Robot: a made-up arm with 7 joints. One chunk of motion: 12 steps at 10 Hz.
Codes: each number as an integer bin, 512 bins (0 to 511) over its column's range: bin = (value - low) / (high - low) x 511, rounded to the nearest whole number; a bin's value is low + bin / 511 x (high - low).
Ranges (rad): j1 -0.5..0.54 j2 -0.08..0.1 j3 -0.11..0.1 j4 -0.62..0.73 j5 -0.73..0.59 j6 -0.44..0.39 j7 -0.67..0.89
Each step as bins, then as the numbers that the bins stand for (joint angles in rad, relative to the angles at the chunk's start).
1 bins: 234 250 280 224 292 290 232
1 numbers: -0.0238 0.0081 0.0051 -0.0282 0.0243 0.0310 0.0383
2 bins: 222 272 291 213 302 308 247
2 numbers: -0.0482 0.0158 0.0096 -0.0573 0.0501 0.0603 0.0841
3 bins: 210 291 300 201 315 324 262
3 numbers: -0.0726 0.0225 0.0133 -0.0890 0.0837 0.0863 0.1298
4 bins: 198 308 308 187 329 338 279
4 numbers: -0.0970 0.0285 0.0166 -0.1260 0.1199 0.1090 0.1817
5 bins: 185 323 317 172 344 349 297
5 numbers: -0.1235 0.0338 0.0203 -0.1656 0.1586 0.1269 0.2367
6 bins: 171 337 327 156 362 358 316
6 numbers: -0.1520 0.0387 0.0244 -0.2079 0.2051 0.1415 0.2947
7 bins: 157 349 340 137 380 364 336
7 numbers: -0.1805 0.0429 0.0297 -0.2581 0.2516 0.1512 0.3558
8 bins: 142 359 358 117 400 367 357
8 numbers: -0.2110 0.0465 0.0371 -0.3109 0.3033 0.1561 0.4199
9 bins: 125 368 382 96 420 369 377
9 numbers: -0.2456 0.0496 0.0470 -0.3664 0.3549 0.1594 0.4809
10 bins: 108 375 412 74 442 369 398
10 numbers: -0.2802 0.0521 0.0593 -0.4245 0.4118 0.1594 0.5450
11 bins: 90 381 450 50 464 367 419
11 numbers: -0.3168 0.0542 0.0749 -0.4879 0.4686 0.1561 0.6091
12 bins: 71 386 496 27 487 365 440
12 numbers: -0.3555 0.0560 0.0938 -0.5487 0.5280 0.1529 0.6732
